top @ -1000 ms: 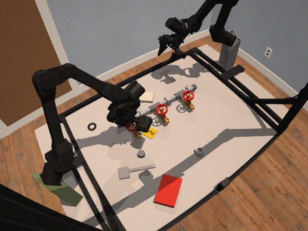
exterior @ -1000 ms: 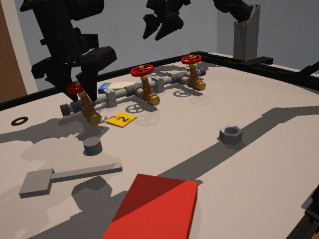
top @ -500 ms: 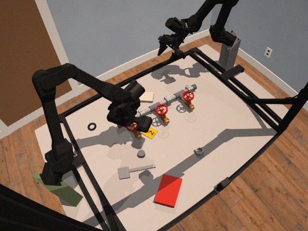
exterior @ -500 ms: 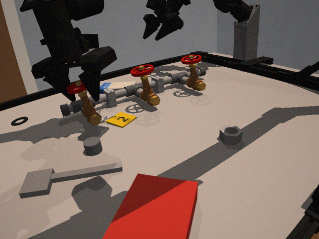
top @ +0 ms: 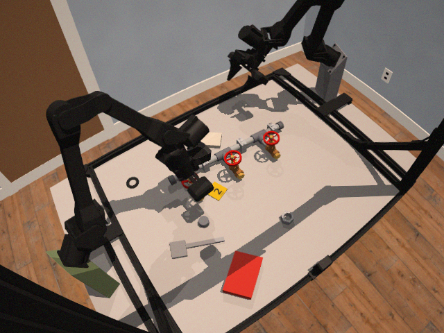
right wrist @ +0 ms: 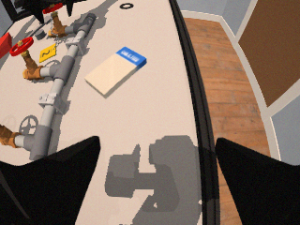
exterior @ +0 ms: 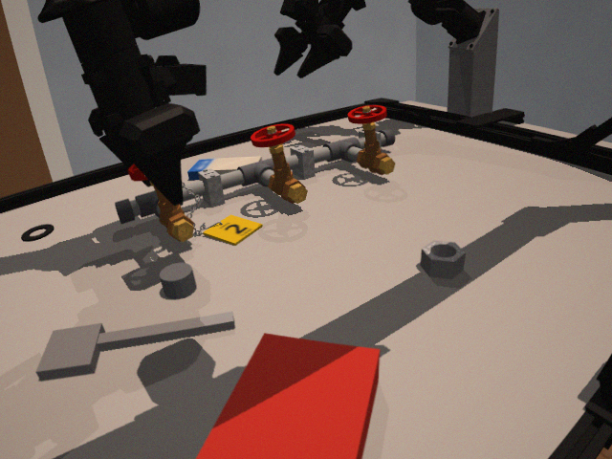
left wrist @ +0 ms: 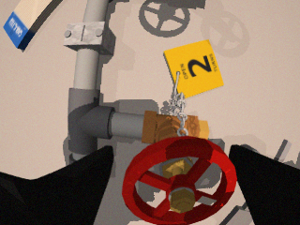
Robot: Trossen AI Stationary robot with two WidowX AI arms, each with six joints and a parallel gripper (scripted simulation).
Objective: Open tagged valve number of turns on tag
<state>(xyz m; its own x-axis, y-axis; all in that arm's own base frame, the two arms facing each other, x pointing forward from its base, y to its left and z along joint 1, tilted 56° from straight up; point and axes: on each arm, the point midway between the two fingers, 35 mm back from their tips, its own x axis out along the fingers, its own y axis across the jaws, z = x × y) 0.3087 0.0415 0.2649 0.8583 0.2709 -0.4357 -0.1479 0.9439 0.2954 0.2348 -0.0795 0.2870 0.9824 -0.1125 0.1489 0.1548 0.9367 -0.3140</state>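
My left hand is 9 cm above the yellow tag marked 2, 6 cm to the left of it and 3 cm past it. Also, from my left hand: red block (29 cm behind, 8 cm to the left, 8 cm below); grey hammer-shaped block (12 cm to the left, 12 cm behind, 9 cm below); hex nut (26 cm behind, 14 cm to the right, 9 cm below).
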